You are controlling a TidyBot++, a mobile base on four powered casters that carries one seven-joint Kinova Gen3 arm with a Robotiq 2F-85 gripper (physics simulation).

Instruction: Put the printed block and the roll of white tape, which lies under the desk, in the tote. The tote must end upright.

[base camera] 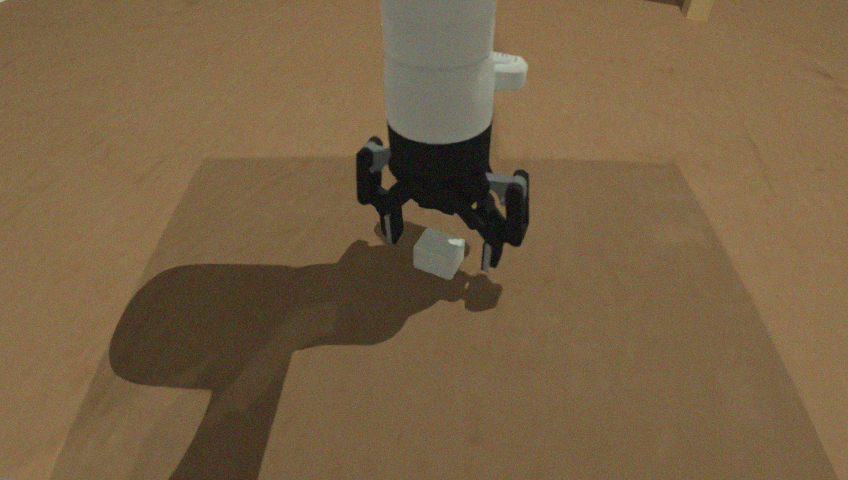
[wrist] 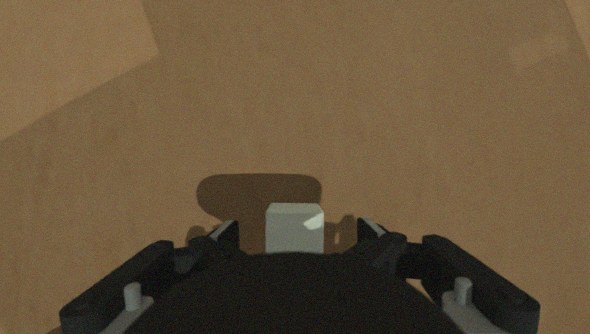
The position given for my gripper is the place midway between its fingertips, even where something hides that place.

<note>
I see my gripper (base camera: 440, 250).
My gripper is seen too in the wrist view (wrist: 297, 232).
</note>
